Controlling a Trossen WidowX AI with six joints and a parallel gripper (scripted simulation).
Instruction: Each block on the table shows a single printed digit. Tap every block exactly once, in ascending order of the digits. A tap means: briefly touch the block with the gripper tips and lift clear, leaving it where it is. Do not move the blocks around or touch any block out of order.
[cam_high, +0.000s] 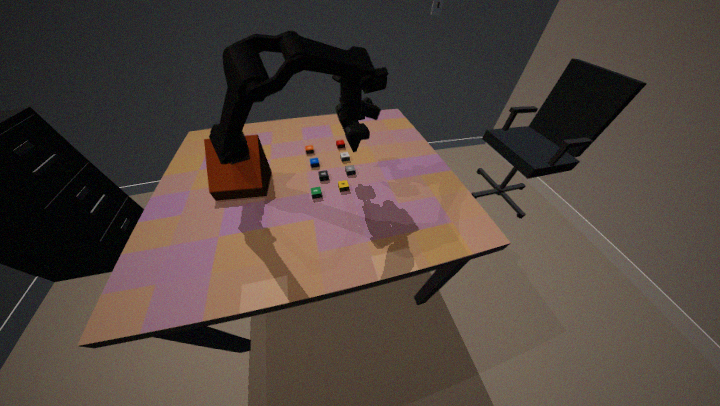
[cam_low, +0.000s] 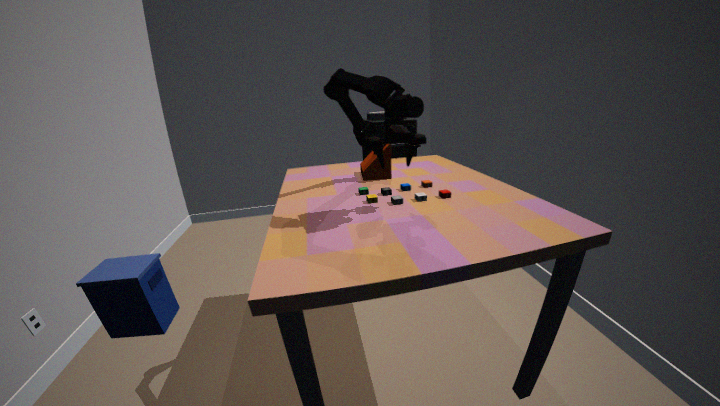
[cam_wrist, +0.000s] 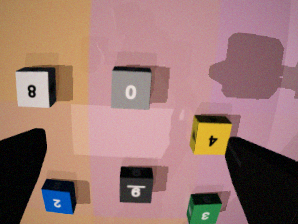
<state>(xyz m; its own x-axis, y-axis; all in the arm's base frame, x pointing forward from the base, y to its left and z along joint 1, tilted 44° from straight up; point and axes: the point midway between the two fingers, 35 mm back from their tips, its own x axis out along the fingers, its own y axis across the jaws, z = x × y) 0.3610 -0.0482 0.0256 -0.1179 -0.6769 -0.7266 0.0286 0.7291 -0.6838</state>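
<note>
Right now the grey block is 110 mm below my gripper tip. The rest, counted from my gripper tip: white block (110 mm below, 90 mm to the left); yellow block (110 mm below, 70 mm to the right, 50 mm behind); dark block (110 mm below, 100 mm behind).
</note>
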